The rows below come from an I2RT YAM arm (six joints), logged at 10 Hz.
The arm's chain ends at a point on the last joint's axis. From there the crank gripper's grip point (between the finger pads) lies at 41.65 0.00 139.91 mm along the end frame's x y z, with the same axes.
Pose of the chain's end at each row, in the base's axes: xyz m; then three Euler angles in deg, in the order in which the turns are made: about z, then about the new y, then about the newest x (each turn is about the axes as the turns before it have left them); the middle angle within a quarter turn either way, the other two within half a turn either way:
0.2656 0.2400 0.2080 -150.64 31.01 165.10
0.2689 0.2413 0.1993 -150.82 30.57 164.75
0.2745 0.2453 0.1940 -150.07 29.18 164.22
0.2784 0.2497 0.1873 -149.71 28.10 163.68
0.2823 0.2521 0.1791 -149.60 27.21 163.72
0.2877 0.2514 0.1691 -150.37 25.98 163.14
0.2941 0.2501 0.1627 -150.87 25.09 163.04
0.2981 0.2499 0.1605 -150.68 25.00 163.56
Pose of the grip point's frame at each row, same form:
0.2776 0.2880 0.0707 -150.64 31.01 165.10
0.2796 0.2894 0.0619 -150.82 30.57 164.75
0.2809 0.2929 0.0561 -150.07 29.18 164.22
0.2815 0.2970 0.0492 -149.71 28.10 163.68
0.2835 0.2983 0.0406 -149.60 27.21 163.72
0.2861 0.2972 0.0305 -150.37 25.98 163.14
0.2909 0.2950 0.0238 -150.87 25.09 163.04
0.2952 0.2937 0.0213 -150.68 25.00 163.56

